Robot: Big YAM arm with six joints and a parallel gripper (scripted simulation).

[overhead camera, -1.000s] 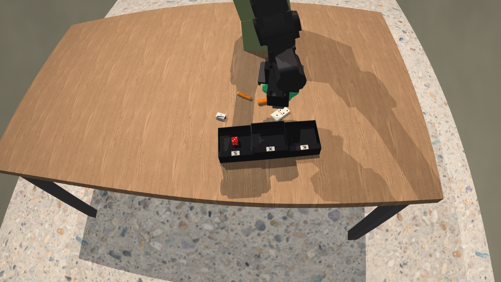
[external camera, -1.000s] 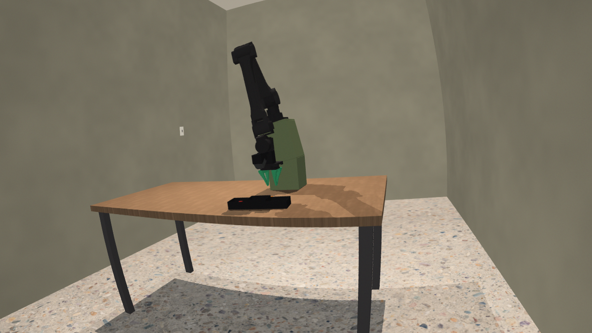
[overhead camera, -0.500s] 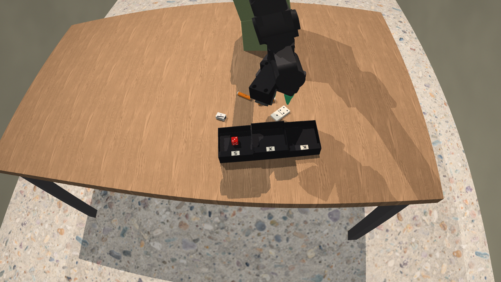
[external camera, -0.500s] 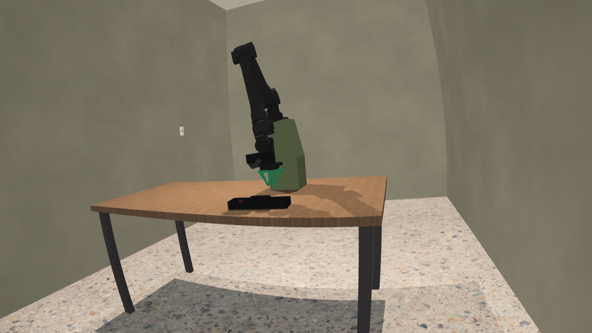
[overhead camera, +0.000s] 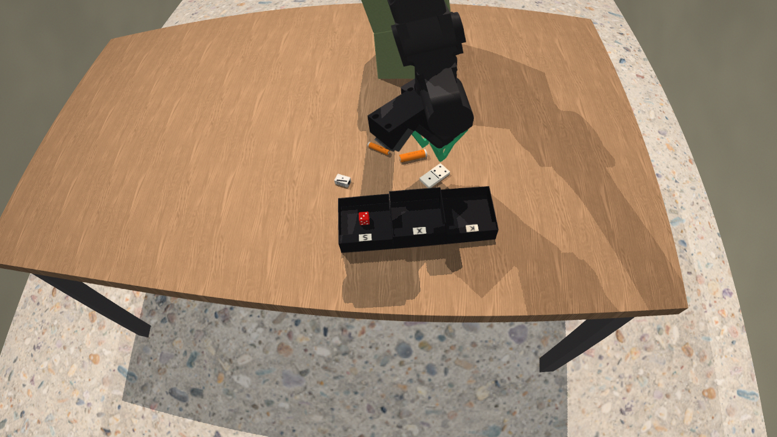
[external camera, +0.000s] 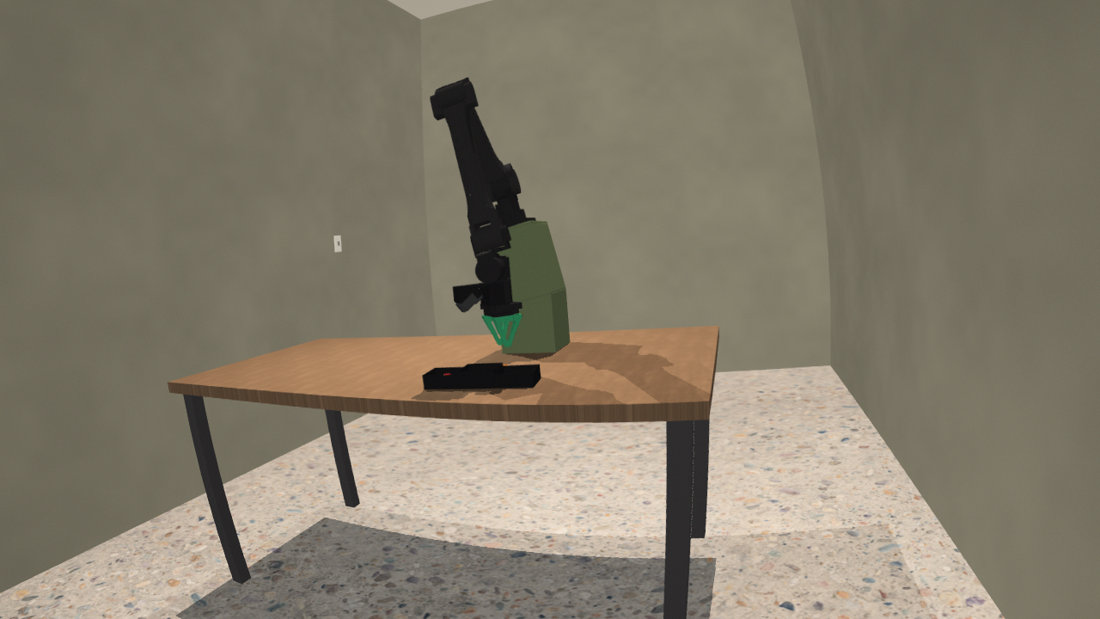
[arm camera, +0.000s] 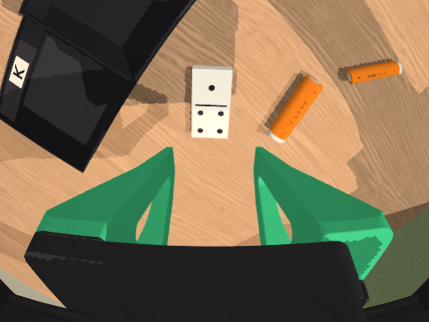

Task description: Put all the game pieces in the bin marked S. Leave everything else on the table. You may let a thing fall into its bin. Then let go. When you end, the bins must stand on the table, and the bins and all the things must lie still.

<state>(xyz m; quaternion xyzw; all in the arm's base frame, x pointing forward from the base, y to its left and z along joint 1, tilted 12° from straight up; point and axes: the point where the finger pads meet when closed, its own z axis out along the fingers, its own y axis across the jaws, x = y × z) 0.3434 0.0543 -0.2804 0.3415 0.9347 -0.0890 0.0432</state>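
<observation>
Now: hand 10 mm to the right of the white domino and 70 mm above it. The rest, counted from my hand: red die (100 mm ahead, 100 mm to the right, 60 mm below); black bin marked S (100 mm ahead, 20 mm to the right, 60 mm below); orange cylinder (50 mm behind, 100 mm to the right, 70 mm below).
</observation>
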